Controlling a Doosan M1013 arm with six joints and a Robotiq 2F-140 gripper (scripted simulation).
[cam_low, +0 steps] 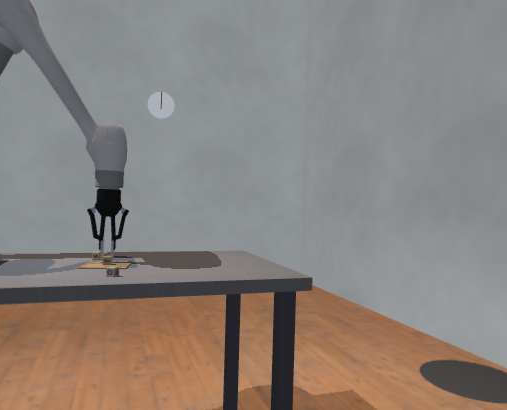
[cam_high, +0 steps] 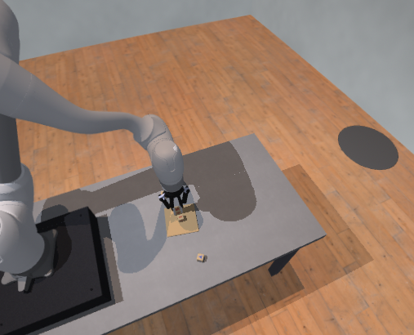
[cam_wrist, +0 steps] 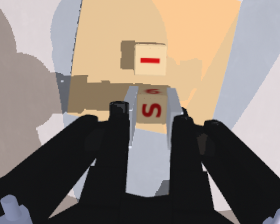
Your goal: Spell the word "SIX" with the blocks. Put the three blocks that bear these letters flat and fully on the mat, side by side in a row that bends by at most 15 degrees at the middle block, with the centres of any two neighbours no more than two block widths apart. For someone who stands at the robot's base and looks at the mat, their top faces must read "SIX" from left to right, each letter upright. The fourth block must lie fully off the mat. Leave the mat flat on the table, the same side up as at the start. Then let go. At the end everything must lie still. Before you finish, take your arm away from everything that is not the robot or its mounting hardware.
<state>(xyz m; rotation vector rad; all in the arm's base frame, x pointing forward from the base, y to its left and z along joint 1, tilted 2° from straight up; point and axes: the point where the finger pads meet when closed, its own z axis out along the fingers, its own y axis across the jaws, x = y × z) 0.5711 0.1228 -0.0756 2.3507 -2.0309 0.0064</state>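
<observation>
My gripper is now 10 mm short of the tan mat, 40 mm to the left of it and 40 mm above it. From my hand the other things lie so: block 50 mm behind, 100 mm to the left, 30 mm below.
</observation>
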